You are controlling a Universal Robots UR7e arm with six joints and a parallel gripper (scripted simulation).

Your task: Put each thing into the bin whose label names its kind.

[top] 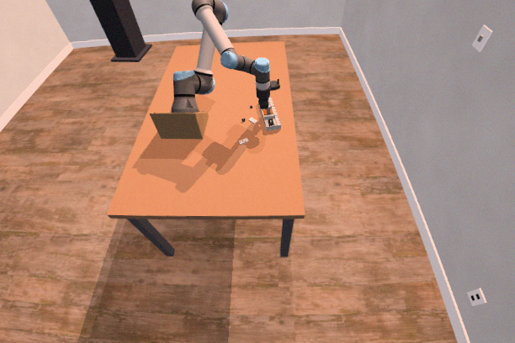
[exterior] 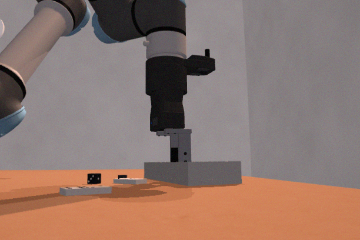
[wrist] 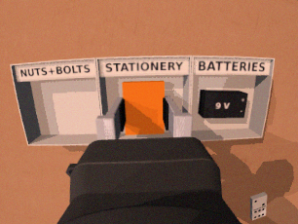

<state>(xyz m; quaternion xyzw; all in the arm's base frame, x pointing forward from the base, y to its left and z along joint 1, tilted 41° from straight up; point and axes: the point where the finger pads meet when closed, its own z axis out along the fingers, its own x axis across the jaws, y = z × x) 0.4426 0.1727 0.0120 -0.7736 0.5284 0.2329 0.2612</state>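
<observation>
Now: hand 10 mm above the orange domino. The rest, counted from my hand: small black piece (110 mm behind, 60 mm to the left, 40 mm below); grey bin tray (30 mm below, 10 mm ahead); black 9V battery (90 mm to the right, 30 mm below, 30 mm ahead).
</observation>
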